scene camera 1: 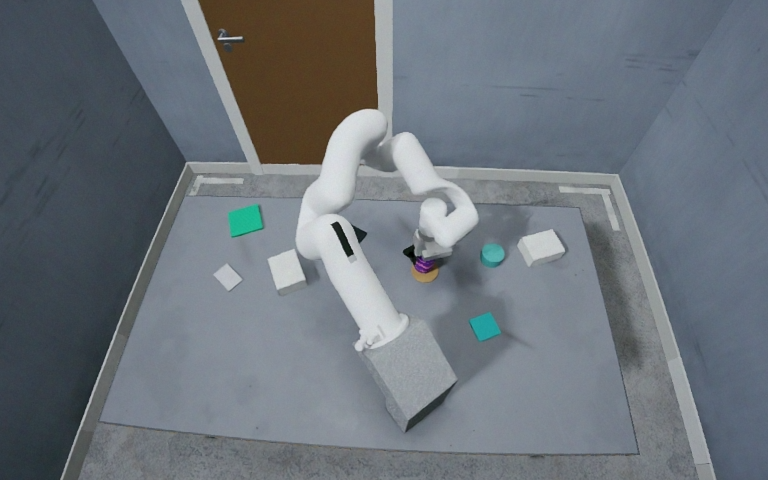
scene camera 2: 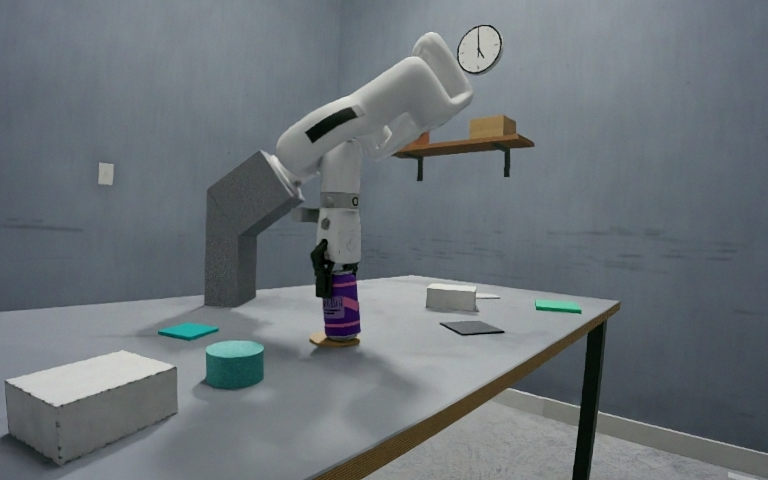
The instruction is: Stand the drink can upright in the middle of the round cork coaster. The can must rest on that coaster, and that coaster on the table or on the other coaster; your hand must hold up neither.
Note:
I see a purple drink can (scene camera 2: 341,313), a green square pad (scene camera 1: 245,220) and a white block (scene camera 2: 66,412).

